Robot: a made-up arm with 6 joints.
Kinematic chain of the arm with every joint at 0, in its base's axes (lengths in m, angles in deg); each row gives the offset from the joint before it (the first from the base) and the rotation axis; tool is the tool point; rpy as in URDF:
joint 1: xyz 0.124 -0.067 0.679 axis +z
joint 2: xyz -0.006 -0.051 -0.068 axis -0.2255 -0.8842 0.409
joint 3: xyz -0.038 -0.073 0.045 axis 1 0.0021 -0.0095
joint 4: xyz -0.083 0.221 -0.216 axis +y
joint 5: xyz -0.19 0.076 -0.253 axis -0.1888 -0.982 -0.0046
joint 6: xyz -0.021 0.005 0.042 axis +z
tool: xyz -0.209 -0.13 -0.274 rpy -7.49 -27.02 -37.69
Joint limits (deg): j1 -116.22..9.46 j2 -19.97..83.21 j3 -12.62..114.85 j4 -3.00..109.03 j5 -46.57..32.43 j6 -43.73..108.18
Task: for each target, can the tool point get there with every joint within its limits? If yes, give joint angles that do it. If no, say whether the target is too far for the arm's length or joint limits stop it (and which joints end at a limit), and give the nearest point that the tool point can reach.
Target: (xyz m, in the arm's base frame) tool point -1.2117 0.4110 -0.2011
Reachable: no: too far | nearest point -0.6694 0.2169 0.1172 | short by 0.658 m
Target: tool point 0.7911 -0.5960 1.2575
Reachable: no: joint limits stop it (at a limit: joint 1, joint 2, joint 4, joint 5, joint 6) | nearest point 0.7544 -0.2579 1.2041 | short by 0.344 m
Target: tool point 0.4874 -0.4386 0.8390
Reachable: no: joint limits stop it (at a limit: joint 1, joint 2, joint 4, joint 6) | nearest point 0.5009 -0.3535 0.8525 | short by 0.087 m
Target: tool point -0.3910 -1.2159 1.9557
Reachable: no: too far | nearest point -0.2048 -0.5374 1.1384 | short by 1.078 m
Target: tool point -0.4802 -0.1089 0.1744
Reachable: yes | joints -4.73 20.00 11.88 37.02 -34.56 40.76
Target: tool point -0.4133 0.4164 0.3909
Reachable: yes | joints -41.70 21.22 40.20 39.52 -31.14 4.29
